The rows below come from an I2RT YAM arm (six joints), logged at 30 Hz.
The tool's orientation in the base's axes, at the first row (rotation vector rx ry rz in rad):
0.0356, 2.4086, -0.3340
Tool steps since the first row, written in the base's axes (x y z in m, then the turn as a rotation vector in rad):
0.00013, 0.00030, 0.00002, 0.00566, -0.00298, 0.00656
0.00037, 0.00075, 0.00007, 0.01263, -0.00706, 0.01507
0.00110, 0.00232, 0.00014, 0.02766, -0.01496, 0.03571
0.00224, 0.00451, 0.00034, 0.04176, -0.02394, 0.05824
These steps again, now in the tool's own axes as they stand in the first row. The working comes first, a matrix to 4 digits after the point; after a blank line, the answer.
The tool's axes in the first row as the columns of a matrix, in the base's axes (used below as rounded here):
-0.7582, 0.1150, 0.6418
-0.0640, 0.9665, -0.2487
-0.6489, -0.2297, -0.7254

-0.00013, 0.00030, -0.00001, -0.00836, -0.00374, -0.00038
-0.00037, 0.00075, 0.00000, -0.01890, -0.00883, -0.00107
-0.00107, 0.00234, 0.00003, -0.04319, -0.01948, -0.00443
-0.00221, 0.00454, 0.00007, -0.06792, -0.03171, -0.00949

